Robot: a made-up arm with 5 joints. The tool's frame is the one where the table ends. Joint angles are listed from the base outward.
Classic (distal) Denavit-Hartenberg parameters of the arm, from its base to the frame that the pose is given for. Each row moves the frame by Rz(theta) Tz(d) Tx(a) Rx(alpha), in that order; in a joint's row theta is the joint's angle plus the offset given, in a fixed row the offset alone. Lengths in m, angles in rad.
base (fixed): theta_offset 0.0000, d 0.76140, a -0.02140, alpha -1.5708
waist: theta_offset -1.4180, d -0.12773, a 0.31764, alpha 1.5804
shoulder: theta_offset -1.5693, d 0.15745, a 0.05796, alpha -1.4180
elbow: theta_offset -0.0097, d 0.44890, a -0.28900, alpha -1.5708
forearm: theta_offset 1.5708, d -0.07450, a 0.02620, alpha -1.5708
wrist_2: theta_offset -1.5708, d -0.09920, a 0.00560, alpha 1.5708
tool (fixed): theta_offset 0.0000, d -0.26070, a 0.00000, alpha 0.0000
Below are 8 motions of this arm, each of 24 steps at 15 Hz.
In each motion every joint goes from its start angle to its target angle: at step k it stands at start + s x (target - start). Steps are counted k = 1, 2, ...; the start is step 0. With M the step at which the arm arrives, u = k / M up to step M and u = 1 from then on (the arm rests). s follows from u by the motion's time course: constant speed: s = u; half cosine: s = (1 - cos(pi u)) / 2; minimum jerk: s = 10 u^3 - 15 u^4 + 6 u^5.
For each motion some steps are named. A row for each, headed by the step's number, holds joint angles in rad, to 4 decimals.
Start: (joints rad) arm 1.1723 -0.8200 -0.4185 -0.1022 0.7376
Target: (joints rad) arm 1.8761 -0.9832 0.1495 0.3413 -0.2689
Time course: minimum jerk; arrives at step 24
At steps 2, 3, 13, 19, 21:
2: 1.1759 -0.8208 -0.4156 -0.0999 0.7325
3: 1.1836 -0.8226 -0.4094 -0.0951 0.7214
13: 1.5789 -0.9143 -0.0903 0.1540 0.1561
19: 1.8307 -0.9727 0.1129 0.3127 -0.2040
21: 1.8648 -0.9806 0.1404 0.3342 -0.2527

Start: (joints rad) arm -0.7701 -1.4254 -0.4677 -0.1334 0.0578
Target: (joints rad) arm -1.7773 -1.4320 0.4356 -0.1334 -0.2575
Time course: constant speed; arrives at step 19
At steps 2, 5, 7, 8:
2: -0.8761 -1.4261 -0.3726 -0.1334 0.0246
5: -1.0352 -1.4271 -0.2300 -0.1334 -0.0252
7: -1.1412 -1.4278 -0.1349 -0.1334 -0.0584
8: -1.1942 -1.4282 -0.0874 -0.1334 -0.0750

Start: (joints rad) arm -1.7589 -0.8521 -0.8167 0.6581 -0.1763
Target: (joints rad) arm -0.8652 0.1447 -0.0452 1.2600 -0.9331
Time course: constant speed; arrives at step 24
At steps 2, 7, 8, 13, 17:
2: -1.6844 -0.7690 -0.7524 0.7083 -0.2394
7: -1.4982 -0.5614 -0.5917 0.8337 -0.3970
8: -1.4610 -0.5198 -0.5595 0.8587 -0.4286
13: -1.2748 -0.3122 -0.3988 0.9841 -0.5862
17: -1.1259 -0.1460 -0.2702 1.0844 -0.7124

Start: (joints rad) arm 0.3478 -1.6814 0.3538 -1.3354 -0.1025
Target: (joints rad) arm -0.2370 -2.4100 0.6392 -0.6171 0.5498
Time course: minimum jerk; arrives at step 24
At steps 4, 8, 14, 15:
4: 0.3270 -1.7073 0.3639 -1.3099 -0.0793
8: 0.2251 -1.8343 0.4137 -1.1846 0.0344
14: -0.0343 -2.1575 0.5403 -0.8661 0.3237
15: -0.0761 -2.2095 0.5607 -0.8148 0.3703

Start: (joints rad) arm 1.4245 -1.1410 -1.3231 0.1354 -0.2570
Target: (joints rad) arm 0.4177 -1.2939 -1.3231 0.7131 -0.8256
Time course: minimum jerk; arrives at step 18
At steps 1, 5, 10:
1: 1.4229 -1.1412 -1.3231 0.1363 -0.2579
5: 1.2886 -1.1616 -1.3231 0.2134 -0.3337
10: 0.8171 -1.2332 -1.3231 0.4839 -0.6000

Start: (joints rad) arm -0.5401 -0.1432 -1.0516 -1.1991 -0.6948
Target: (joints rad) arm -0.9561 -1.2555 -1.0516 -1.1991 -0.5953
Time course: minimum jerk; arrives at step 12
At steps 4, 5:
4: -0.6274 -0.3766 -1.0516 -1.1991 -0.6739
5: -0.6843 -0.5287 -1.0516 -1.1991 -0.6603

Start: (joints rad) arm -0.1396 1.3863 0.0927 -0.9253 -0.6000
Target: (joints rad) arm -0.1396 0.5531 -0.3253 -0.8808 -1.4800
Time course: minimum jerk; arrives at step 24
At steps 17, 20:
17: -0.1396 0.6799 -0.2617 -0.8876 -1.3460
20: -0.1396 0.5827 -0.3105 -0.8824 -1.4488

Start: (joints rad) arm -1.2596 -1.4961 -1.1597 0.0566 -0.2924
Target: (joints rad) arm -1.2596 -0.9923 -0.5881 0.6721 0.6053
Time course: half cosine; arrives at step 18
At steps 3, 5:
3: -1.2596 -1.4624 -1.1214 0.0978 -0.2323
5: -1.2596 -1.4061 -1.0576 0.1665 -0.1321

